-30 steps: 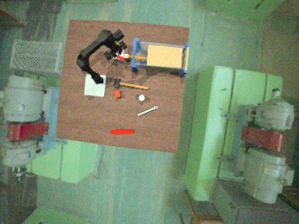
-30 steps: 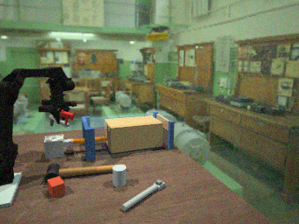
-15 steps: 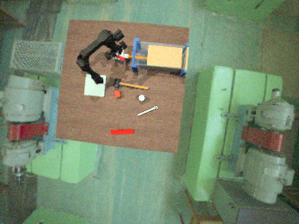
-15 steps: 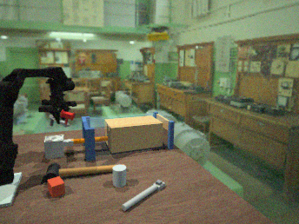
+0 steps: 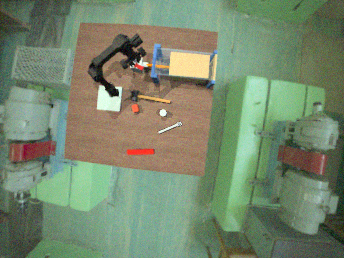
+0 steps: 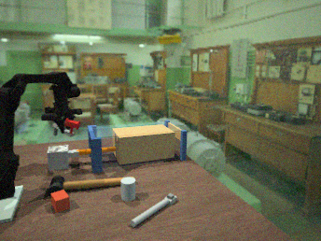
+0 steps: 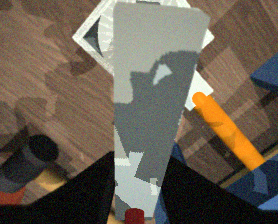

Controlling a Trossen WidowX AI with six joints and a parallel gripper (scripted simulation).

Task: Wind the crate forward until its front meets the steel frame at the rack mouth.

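Now: the winch handle 2 cm above my gripper tip. Round my gripper tip: red knob 2 cm ahead, 4 cm to the right, 4 cm above; winch 5 cm behind, 5 cm to the left, 15 cm below; blue steel frame 13 cm ahead, 3 cm to the left, 7 cm below.
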